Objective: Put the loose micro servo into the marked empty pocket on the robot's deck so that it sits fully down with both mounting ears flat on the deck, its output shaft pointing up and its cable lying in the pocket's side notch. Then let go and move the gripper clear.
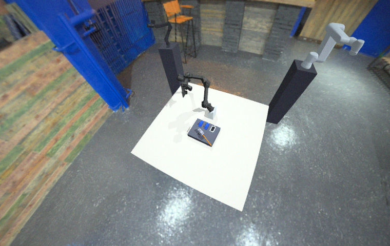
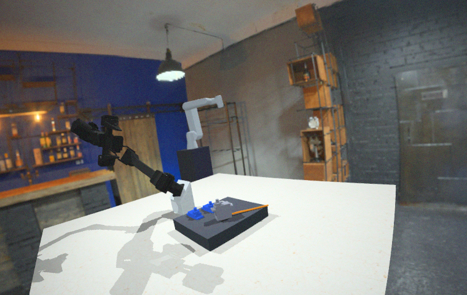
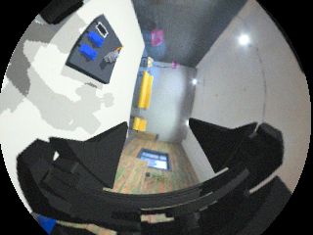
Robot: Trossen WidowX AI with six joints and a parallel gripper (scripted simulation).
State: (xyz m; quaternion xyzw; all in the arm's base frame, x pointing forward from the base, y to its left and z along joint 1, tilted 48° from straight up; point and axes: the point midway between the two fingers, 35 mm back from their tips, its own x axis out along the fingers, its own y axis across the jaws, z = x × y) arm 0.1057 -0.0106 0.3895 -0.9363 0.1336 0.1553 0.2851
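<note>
Right now the dark deck is 210 mm ahead of my gripper tip, 260 mm to the left of it and 350 mm below it.
</note>
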